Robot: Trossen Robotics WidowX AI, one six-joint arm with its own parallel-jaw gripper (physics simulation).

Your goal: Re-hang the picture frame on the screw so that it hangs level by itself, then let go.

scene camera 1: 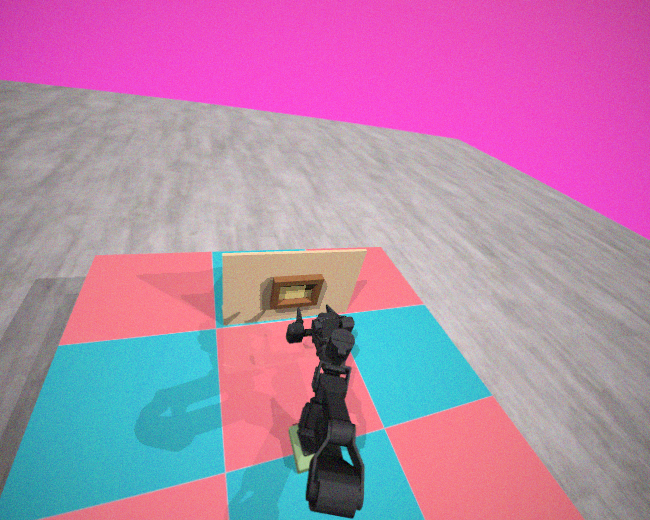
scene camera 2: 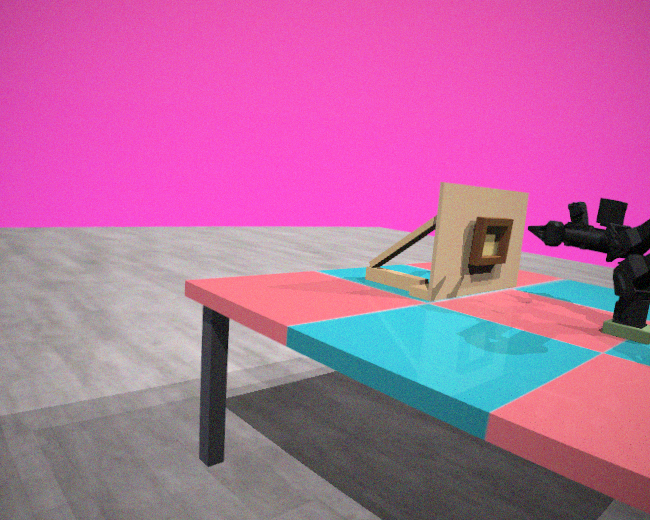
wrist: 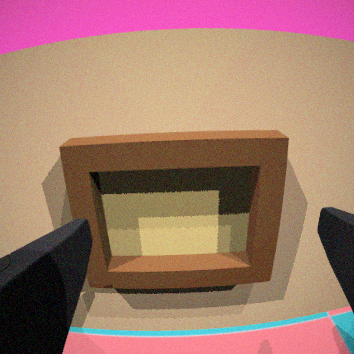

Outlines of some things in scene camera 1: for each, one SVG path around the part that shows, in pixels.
My gripper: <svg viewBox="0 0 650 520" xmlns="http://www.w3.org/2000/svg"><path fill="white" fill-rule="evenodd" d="M354 320L351 316L338 315L326 304L327 313L319 313L318 317L312 320L311 328L304 329L304 320L302 320L301 310L298 307L296 321L290 323L287 327L286 340L289 344L301 343L303 337L312 336L312 343L315 345L316 356L318 357L319 353L326 348L332 332L340 328L352 332L355 325Z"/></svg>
A brown picture frame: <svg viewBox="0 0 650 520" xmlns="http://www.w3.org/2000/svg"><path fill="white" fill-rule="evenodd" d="M323 275L274 277L270 298L271 310L317 305L324 282Z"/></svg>
